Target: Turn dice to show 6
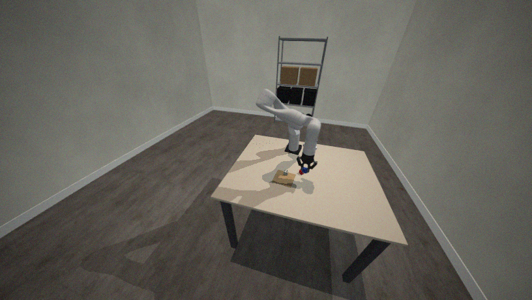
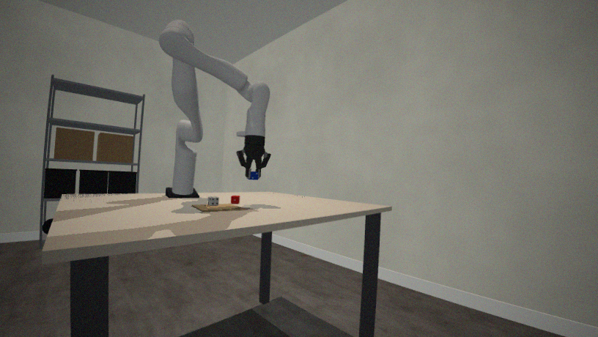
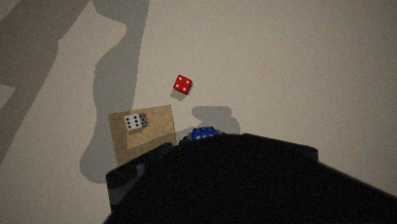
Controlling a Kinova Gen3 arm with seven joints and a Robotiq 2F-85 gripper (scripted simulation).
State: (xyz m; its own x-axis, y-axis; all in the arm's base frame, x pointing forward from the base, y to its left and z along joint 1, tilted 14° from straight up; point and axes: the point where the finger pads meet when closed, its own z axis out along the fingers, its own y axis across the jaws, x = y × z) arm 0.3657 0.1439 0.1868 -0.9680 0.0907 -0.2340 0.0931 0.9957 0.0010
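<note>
My hand is 130 mm to the left of the tan mat and 120 mm above it. The rest, counted from my hand: white die: 130 mm to the right, 100 mm below, 40 mm behind; then blue die: 10 mm below; then red die: 110 mm below, 100 mm behind, 20 mm to the right.
</note>
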